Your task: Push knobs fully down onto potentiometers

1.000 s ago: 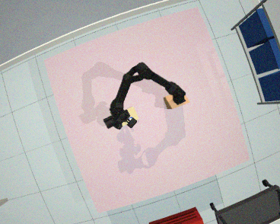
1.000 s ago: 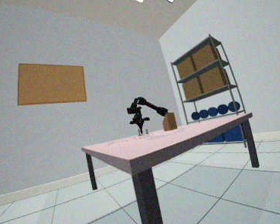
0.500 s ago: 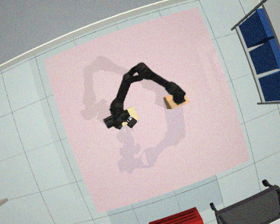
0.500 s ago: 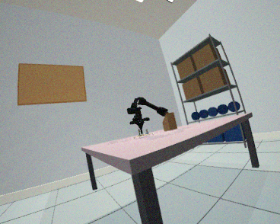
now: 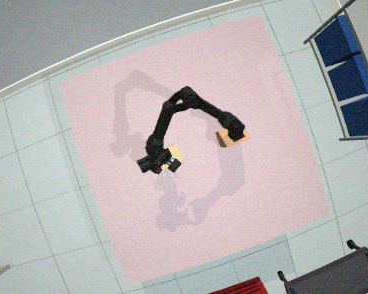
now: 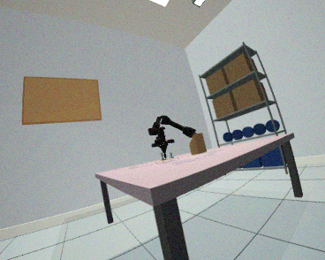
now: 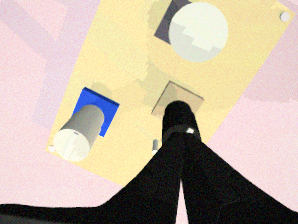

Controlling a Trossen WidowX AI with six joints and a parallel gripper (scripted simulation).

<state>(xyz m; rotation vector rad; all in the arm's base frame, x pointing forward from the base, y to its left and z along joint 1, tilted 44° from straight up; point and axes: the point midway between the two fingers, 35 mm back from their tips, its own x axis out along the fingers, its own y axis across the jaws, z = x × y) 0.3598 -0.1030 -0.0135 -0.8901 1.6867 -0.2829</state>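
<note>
Now: the tan potentiometer 20 mm below my gripper tip. The rest, counted from my gripper tip: potentiometer knob: 30 mm behind, 40 mm to the left, 10 mm below.
</note>
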